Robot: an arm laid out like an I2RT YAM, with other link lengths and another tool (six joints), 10 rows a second.
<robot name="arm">
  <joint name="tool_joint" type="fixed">
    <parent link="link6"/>
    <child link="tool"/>
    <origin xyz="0.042 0.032 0.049" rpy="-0.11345 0 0.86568"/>
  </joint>
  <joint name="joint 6" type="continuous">
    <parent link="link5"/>
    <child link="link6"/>
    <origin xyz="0.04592 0 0.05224" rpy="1.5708 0 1.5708"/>
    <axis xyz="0 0 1"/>
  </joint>
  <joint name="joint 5" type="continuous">
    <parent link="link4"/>
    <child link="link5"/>
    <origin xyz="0.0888 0.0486 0.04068" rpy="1.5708 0 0"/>
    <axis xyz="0 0 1"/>
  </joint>
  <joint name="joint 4" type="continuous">
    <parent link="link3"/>
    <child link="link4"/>
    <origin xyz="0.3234 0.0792 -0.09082"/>
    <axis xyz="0 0 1"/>
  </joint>
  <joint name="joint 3" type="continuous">
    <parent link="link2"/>
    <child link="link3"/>
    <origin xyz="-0.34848 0 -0.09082" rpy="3.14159 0 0"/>
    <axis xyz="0 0 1"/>
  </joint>
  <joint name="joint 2" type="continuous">
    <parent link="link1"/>
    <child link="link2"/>
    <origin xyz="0.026 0.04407 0.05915" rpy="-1.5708 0 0"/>
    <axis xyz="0 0 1"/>
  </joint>
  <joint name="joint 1" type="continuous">
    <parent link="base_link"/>
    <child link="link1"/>
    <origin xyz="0 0 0.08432"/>
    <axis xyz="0 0 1"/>
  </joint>
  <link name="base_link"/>
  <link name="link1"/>
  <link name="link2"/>
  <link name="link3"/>
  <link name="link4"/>
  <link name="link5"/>
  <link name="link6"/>
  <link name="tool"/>
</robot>
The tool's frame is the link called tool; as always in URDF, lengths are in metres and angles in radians. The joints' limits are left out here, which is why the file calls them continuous.
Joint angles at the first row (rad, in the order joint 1, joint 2, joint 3, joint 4, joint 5, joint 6):
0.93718, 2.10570, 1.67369, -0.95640, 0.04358, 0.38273
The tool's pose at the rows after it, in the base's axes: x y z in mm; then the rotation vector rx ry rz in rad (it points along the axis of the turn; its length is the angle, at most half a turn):
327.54 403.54 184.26 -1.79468 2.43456 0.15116
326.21 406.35 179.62 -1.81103 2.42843 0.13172
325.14 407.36 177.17 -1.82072 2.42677 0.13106
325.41 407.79 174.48 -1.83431 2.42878 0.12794
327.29 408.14 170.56 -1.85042 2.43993 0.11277
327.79 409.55 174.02 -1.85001 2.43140 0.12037
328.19 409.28 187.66 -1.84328 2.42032 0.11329
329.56 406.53 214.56 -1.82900 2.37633 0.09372
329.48 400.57 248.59 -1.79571 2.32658 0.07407
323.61 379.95 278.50 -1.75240 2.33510 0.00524
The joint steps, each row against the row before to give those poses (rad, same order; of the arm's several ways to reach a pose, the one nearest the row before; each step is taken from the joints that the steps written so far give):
0.00585, 0.01974, 0.00783, 0.00390, 0.00345, -0.00061
0.00767, 0.01090, 0.00128, 0.00250, 0.01121, -0.00481
0.00289, 0.00404, -0.00136, 0.00132, -0.00094, -0.00292
0.00035, 0.00813, 0.00403, -0.00527, -0.00132, -0.00614
-0.00133, 0.01797, 0.01471, -0.01659, 0.00385, -0.00621
0.00043, -0.00306, 0.00660, -0.00147, -0.00307, -0.00228
0.00058, -0.01476, 0.01822, -0.02166, 0.00805, -0.00080
-0.00001, -0.04075, 0.01736, -0.01831, 0.02338, -0.01219
-0.00090, -0.05646, 0.01503, -0.01668, 0.02842, -0.00727
-0.00614, -0.06480, -0.01013, -0.05030, 0.05230, 0.01340

